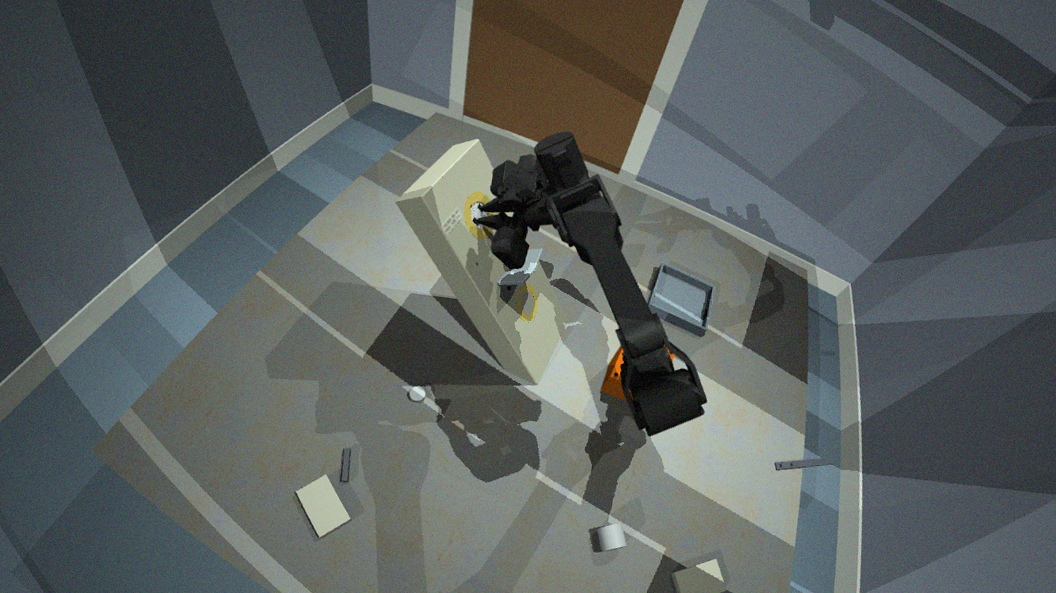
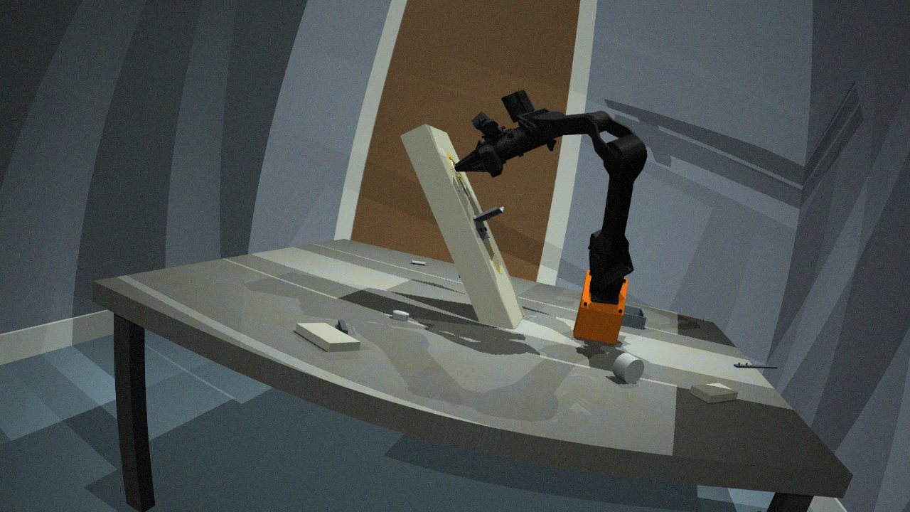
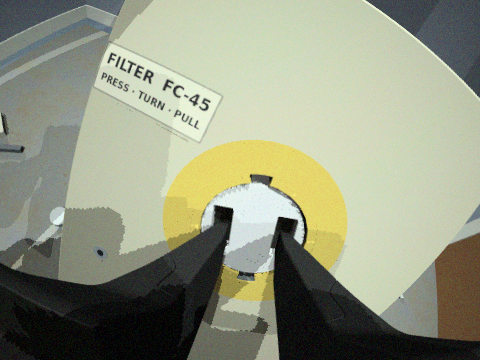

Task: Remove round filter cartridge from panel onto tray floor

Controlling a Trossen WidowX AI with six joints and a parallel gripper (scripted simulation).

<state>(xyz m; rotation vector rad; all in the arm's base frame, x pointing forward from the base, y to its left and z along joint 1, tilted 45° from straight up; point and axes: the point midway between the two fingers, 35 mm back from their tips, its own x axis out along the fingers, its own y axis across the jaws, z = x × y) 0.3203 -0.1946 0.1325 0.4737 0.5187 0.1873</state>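
Now: the round grey filter cartridge 20 mm ahead of my gripper tip and 10 mm below it. Also, from my gripper tip: grey tray (460 mm behind, 230 mm to the right, 280 mm below).
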